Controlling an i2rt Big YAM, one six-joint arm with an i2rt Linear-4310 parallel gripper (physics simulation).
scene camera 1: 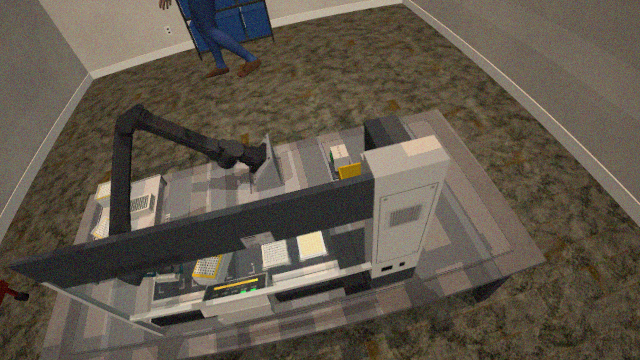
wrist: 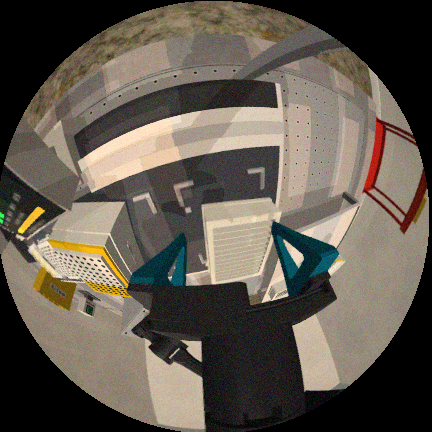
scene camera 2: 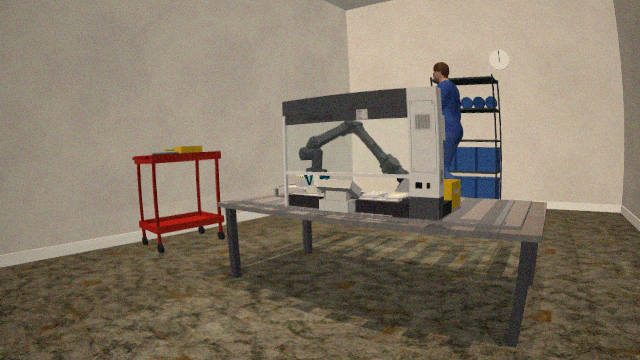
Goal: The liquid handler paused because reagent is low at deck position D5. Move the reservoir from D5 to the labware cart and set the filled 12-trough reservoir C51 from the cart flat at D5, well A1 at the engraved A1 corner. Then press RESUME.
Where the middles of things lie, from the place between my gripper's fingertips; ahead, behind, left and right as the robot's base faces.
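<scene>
The yellow waste box (wrist: 60,293) is 68 cm to the left of my hand, 24 cm behind it and 2 cm below it. There's a white instrument tower (scene camera 1: 396,168) too, and it's 6 cm ahead of my hand, 73 cm to the left of it and 19 cm above it. Then for the cream ribbed reservoir (wrist: 237,233), my hand is 1 cm above it, 5 cm past it and 2 cm to the left of it. Of the things named here, that reservoir is the nearest to my hand, going by their middles.
</scene>
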